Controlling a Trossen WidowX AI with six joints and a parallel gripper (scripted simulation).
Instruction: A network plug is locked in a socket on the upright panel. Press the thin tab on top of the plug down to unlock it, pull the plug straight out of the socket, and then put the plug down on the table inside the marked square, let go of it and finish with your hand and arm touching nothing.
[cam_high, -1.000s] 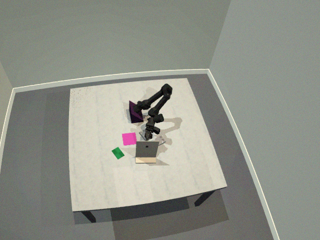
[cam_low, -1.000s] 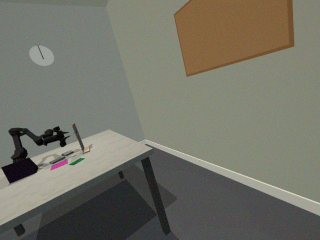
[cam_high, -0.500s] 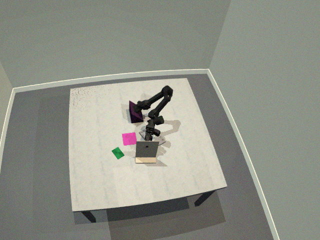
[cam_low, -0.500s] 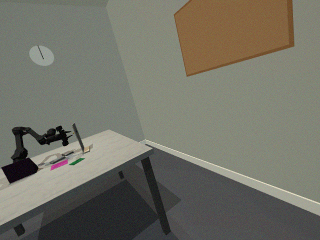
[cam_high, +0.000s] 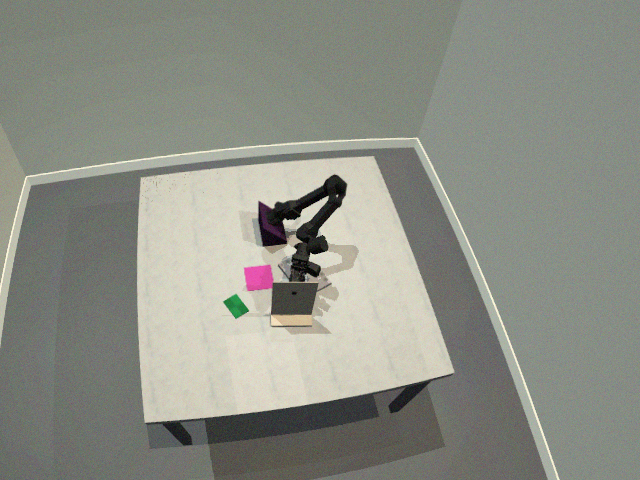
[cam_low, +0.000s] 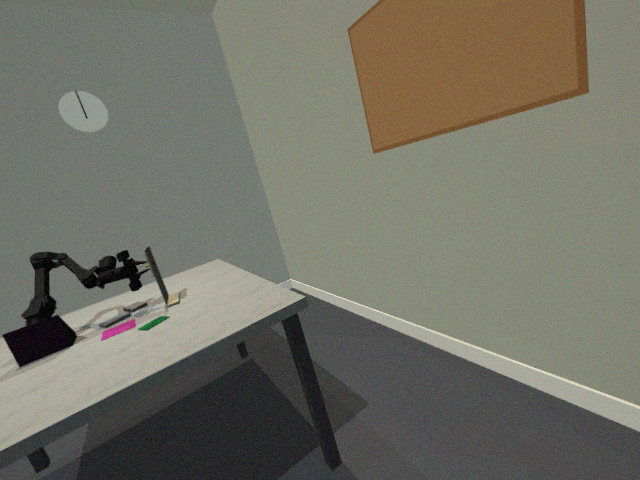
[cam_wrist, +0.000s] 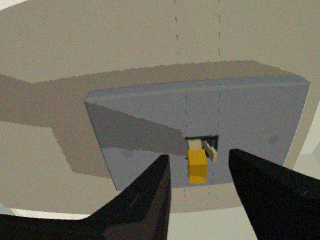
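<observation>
The network plug lies 1 cm ahead of my gripper tip. Also, from my gripper tip: grey upright panel 7 cm below, 3 cm ahead, 1 cm to the right; then marked square 20 cm below, 19 cm behind, 9 cm to the right; then green flat card 22 cm to the right, 20 cm below, 8 cm behind.
</observation>
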